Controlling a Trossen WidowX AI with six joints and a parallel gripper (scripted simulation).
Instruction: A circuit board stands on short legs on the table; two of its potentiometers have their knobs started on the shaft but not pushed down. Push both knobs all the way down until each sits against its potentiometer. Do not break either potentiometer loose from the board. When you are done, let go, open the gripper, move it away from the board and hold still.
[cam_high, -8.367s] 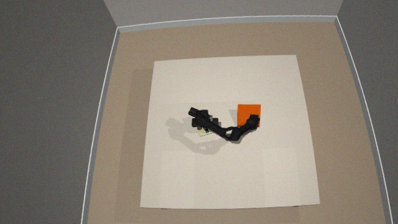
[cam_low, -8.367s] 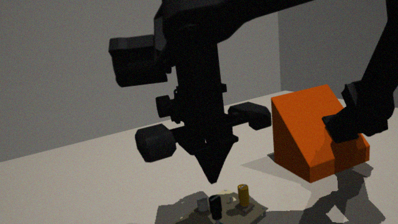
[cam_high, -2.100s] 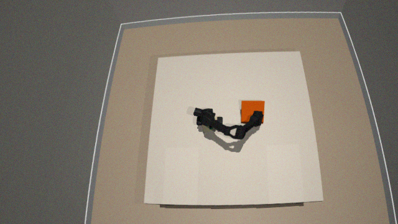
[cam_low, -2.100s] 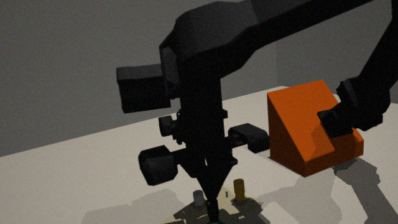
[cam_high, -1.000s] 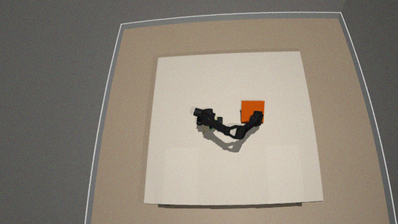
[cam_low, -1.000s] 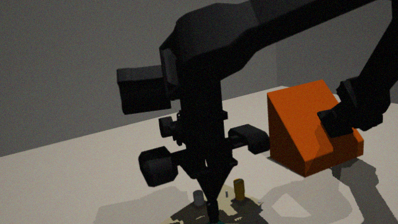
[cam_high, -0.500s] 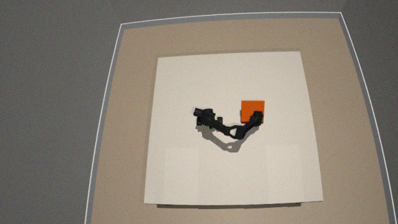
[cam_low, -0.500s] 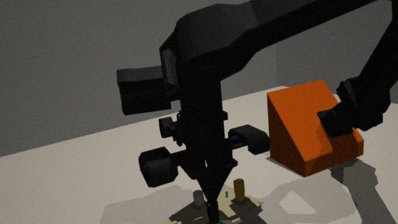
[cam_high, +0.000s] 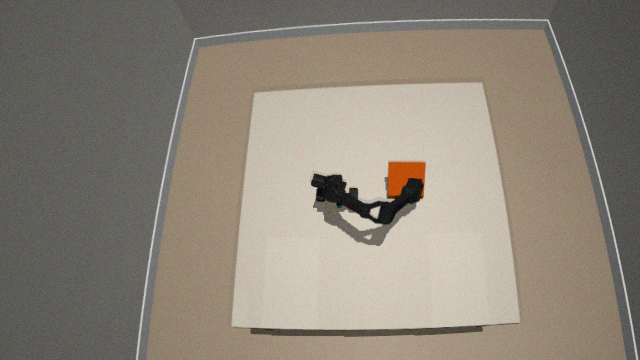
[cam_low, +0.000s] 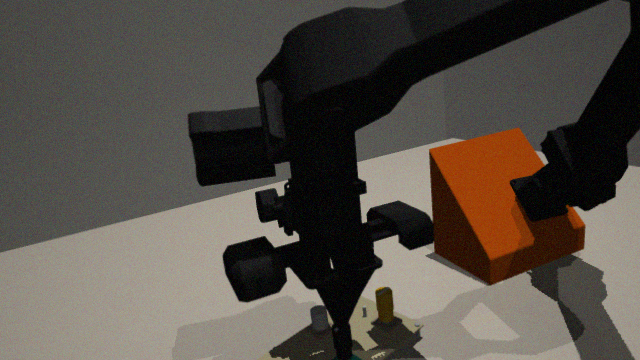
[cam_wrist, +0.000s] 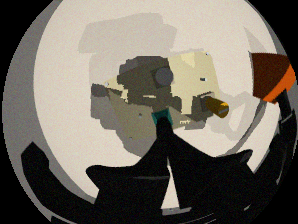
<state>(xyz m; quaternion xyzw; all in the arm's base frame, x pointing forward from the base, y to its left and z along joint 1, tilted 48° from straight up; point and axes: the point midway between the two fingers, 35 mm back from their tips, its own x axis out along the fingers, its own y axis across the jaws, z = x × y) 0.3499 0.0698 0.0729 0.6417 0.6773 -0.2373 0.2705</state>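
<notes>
My gripper tip is 1 cm above the black knob. Round my gripper tip: yellow knob (6 cm behind, 3 cm to the right, 1 cm below).
</notes>
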